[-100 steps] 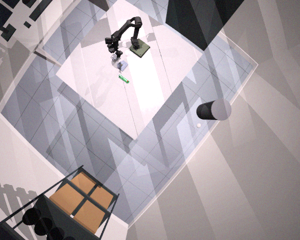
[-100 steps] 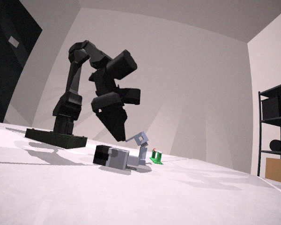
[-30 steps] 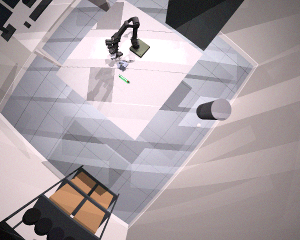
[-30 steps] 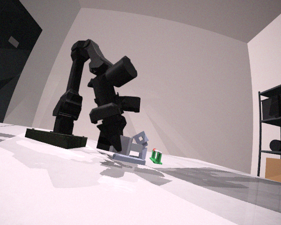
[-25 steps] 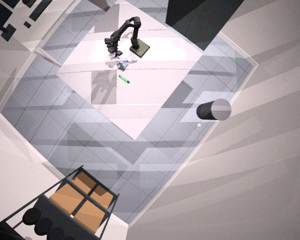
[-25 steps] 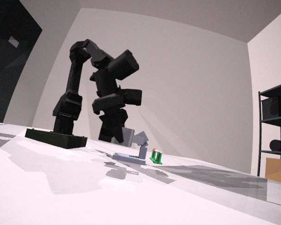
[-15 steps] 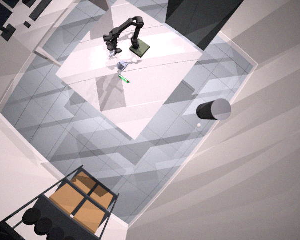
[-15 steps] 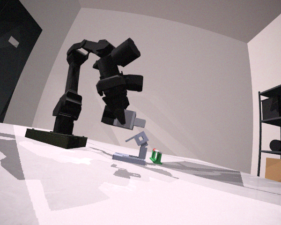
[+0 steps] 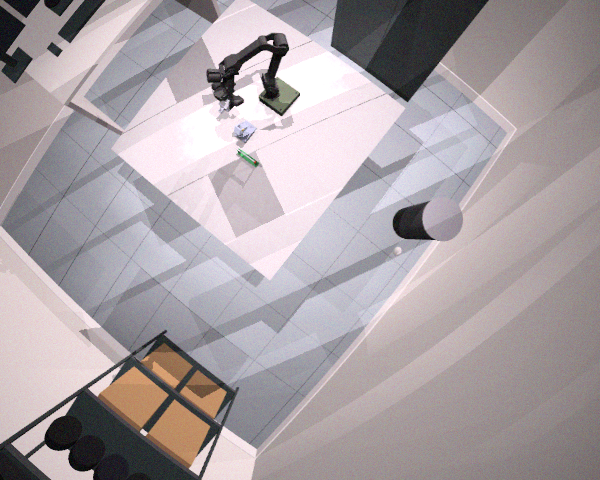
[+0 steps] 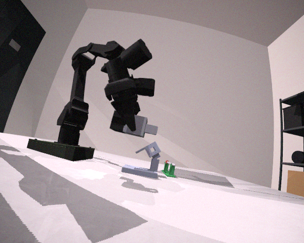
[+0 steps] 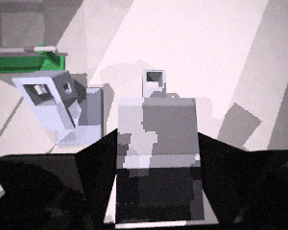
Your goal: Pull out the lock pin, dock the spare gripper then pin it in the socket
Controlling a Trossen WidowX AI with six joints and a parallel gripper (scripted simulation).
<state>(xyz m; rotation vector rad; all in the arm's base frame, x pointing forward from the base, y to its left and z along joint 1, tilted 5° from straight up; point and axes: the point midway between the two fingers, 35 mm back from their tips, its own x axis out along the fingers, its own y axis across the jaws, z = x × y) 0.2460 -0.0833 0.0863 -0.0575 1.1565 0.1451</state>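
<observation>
My gripper tip is now 20 mm below the spare gripper. Also, from my gripper tip: mount socket (140 mm to the left, 60 mm below, 20 mm ahead); green stand (260 mm to the left, 100 mm ahead, 90 mm below).
</observation>
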